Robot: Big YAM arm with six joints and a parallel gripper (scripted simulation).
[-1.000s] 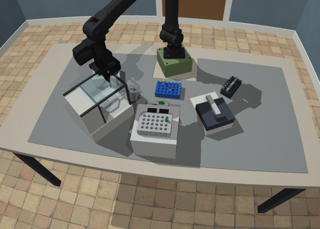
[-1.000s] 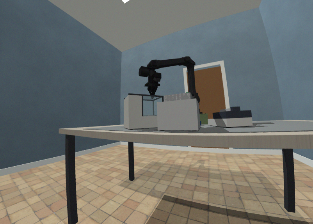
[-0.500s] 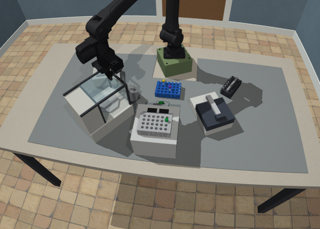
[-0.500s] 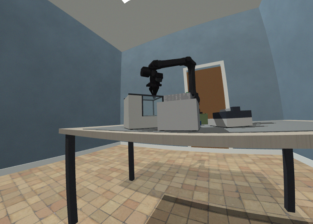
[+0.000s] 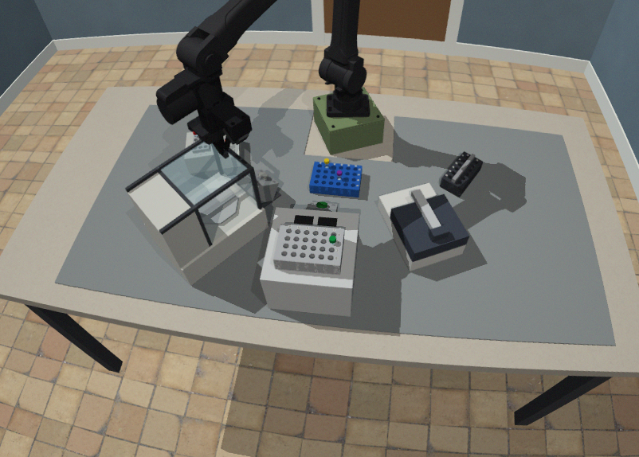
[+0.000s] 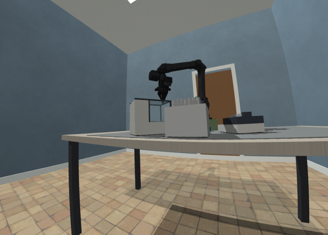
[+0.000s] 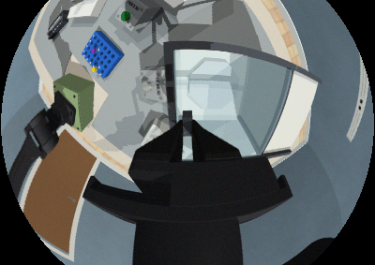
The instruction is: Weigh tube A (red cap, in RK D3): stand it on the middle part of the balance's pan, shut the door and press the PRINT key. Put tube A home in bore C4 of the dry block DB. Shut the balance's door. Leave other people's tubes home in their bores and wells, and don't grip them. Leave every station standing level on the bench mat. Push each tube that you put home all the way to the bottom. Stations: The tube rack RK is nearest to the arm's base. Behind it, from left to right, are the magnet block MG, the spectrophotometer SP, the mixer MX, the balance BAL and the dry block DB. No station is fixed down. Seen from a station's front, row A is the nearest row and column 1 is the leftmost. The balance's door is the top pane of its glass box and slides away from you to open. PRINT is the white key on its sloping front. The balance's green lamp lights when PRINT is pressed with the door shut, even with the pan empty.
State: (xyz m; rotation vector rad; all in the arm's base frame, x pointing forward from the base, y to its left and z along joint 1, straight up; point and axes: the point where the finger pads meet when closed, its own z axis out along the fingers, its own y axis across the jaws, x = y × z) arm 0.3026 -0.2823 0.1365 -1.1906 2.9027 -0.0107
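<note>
Now: hand 2 cm to the left of the balance door, 2 cm short of it and 1 cm above it. From my hand the other things lie so: blue tube rack RK 25 cm to the left, 21 cm below, 10 cm behind; grey well block 21 cm ahead, 19 cm to the left, 7 cm below; spectrophotometer SP 45 cm to the left, 16 cm below, 7 cm ahead.
</note>
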